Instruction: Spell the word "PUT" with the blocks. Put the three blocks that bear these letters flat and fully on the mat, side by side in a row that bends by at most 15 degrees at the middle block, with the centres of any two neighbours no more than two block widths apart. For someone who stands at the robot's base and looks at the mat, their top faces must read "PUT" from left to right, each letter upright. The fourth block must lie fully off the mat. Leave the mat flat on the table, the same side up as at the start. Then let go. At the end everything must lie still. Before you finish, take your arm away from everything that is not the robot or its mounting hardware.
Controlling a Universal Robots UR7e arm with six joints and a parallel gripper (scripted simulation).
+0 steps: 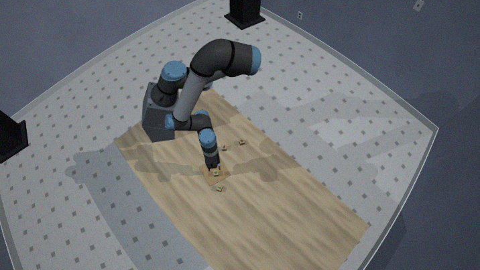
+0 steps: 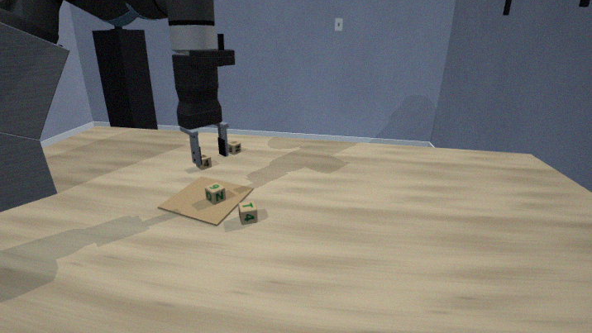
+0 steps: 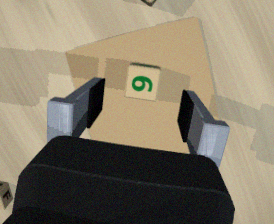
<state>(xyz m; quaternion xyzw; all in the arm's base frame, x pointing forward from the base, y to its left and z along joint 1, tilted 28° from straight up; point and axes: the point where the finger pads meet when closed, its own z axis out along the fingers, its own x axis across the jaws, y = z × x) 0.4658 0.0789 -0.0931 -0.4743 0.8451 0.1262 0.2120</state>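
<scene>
My gripper is now 90 mm above the O block. The rest, counted from my hand: tan mat 110 mm below, 20 mm behind, 10 mm to the left; then P block 140 mm to the left, 110 mm behind, 100 mm below; then T block 100 mm below, 90 mm ahead, 30 mm to the right.
</scene>
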